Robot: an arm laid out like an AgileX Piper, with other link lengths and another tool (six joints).
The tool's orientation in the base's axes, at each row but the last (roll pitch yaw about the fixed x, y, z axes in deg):
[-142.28 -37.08 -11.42]
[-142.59 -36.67 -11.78]
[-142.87 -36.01 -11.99]
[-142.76 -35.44 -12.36]
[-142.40 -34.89 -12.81]
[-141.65 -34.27 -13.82]
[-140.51 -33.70 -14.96]
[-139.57 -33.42 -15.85]
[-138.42 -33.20 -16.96]
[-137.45 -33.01 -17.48]
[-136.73 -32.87 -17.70]
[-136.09 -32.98 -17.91]
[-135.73 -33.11 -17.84]
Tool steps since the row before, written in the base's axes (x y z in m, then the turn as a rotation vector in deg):
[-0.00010 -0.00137 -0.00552 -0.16 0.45 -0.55]
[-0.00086 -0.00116 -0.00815 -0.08 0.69 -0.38]
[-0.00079 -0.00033 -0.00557 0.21 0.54 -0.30]
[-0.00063 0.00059 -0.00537 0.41 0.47 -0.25]
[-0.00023 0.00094 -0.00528 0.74 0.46 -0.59]
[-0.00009 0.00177 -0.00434 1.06 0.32 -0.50]
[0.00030 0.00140 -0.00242 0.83 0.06 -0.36]
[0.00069 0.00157 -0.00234 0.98 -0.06 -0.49]
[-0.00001 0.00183 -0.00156 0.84 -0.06 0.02]
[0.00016 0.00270 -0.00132 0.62 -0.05 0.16]
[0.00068 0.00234 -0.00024 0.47 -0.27 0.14]
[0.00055 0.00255 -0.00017 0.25 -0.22 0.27]
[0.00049 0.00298 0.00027 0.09 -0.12 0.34]
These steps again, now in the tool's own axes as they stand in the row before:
[-0.00319 0.00384 0.00273 -0.53 -0.15 0.48]
[-0.00535 0.00479 0.00411 -0.40 -0.42 0.54]
[-0.00384 0.00286 0.00297 -0.10 -0.28 0.58]
[-0.00372 0.00204 0.00341 0.10 -0.21 0.63]
[-0.00338 0.00181 0.00376 0.17 0.03 1.04]
[-0.00287 0.00072 0.00364 0.51 0.15 1.09]
[-0.00140 0.00015 0.00243 0.45 0.26 0.74]
[-0.00109 0.00006 0.00269 0.53 0.45 0.85]
[-0.00131 -0.00064 0.00191 0.70 0.15 0.45]
[-0.00127 -0.00143 0.00233 0.60 0.03 0.24]
[-0.00018 -0.00166 0.00179 0.52 0.20 0.05]
[-0.00031 -0.00187 0.00180 0.40 0.05 -0.14]
[-0.00023 -0.00247 0.00175 0.29 -0.09 -0.22]

